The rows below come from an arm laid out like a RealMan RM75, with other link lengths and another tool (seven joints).
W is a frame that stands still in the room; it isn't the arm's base.
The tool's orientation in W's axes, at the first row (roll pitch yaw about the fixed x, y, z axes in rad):
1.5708 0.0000 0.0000
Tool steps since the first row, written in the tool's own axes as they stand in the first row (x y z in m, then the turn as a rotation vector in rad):
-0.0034 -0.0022 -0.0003 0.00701 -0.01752 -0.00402
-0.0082 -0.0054 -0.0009 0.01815 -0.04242 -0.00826
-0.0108 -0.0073 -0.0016 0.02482 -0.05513 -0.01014
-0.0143 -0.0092 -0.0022 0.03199 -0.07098 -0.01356
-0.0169 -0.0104 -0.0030 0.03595 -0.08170 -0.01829
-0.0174 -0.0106 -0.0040 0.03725 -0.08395 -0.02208
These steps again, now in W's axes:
-0.0034 0.0003 -0.0022 0.00701 0.00402 -0.01752
-0.0082 0.0009 -0.0054 0.01815 0.00826 -0.04242
-0.0108 0.0016 -0.0073 0.02482 0.01014 -0.05513
-0.0143 0.0022 -0.0092 0.03199 0.01356 -0.07098
-0.0169 0.0030 -0.0104 0.03595 0.01829 -0.08170
-0.0174 0.0040 -0.0106 0.03725 0.02208 -0.08395

